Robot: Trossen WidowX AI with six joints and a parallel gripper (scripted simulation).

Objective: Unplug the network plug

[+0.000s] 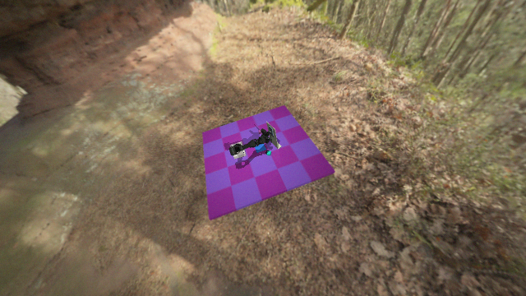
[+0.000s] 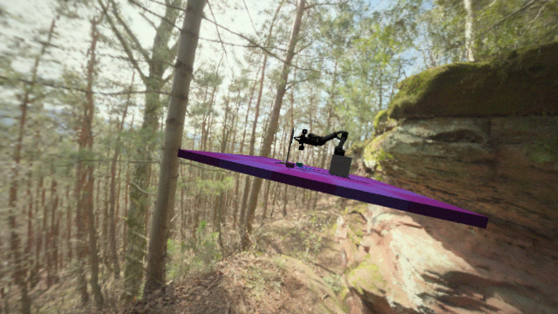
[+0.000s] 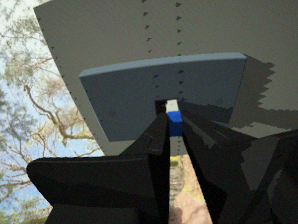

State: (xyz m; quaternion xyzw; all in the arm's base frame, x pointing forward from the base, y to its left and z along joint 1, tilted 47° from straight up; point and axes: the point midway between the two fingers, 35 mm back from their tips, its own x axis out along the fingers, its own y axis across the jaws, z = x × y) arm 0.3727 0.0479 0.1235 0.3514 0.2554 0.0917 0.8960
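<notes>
My gripper tip is 230 mm above the blue marked square, 150 mm past it and 30 mm to the right of it. From my gripper tip the other things lie so: cyan cube (220 mm below, 110 mm to the right, 70 mm behind); blue plug (right at my gripper tip); grey upright panel (90 mm below, 30 mm ahead, 10 mm to the left).
</notes>
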